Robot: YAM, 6 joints.
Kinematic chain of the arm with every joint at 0, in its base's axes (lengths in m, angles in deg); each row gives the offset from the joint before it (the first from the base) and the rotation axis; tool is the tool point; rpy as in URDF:
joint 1: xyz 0 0 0.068 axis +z
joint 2: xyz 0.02 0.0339 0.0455 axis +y
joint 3: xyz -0.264 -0.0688 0 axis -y
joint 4: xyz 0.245 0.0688 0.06 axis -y
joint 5: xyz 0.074 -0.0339 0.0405 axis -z
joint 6: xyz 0.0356 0 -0.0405 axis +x
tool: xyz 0 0 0 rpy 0 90 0
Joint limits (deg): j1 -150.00..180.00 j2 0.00..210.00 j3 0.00..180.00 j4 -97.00..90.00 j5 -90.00..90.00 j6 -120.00..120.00
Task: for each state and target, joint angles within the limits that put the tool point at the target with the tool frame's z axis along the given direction. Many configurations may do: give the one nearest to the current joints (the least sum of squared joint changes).
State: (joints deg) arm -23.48 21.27 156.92 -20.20 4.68 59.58
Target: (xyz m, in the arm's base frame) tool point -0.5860 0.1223 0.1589 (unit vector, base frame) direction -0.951 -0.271 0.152
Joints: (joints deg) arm -13.44 5.92 172.19 3.74 28.97 59.58
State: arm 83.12 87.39 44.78 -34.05 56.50 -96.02
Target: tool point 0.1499 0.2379 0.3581 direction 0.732 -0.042 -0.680
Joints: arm 62.65 85.31 88.48 -69.43 42.03 -96.02
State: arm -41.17 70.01 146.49 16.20 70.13 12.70
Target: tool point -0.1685 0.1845 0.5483 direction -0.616 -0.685 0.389
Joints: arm -54.94 25.53 118.29 -30.76 63.86 12.70
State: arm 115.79 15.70 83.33 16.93 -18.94 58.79
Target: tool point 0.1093 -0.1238 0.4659 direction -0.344 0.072 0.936
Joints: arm 133.89 0.11 65.67 7.20 -11.42 58.79
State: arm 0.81 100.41 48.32 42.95 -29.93 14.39
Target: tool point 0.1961 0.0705 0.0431 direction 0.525 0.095 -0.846
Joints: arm 20.72 99.94 15.90 25.84 5.56 14.39
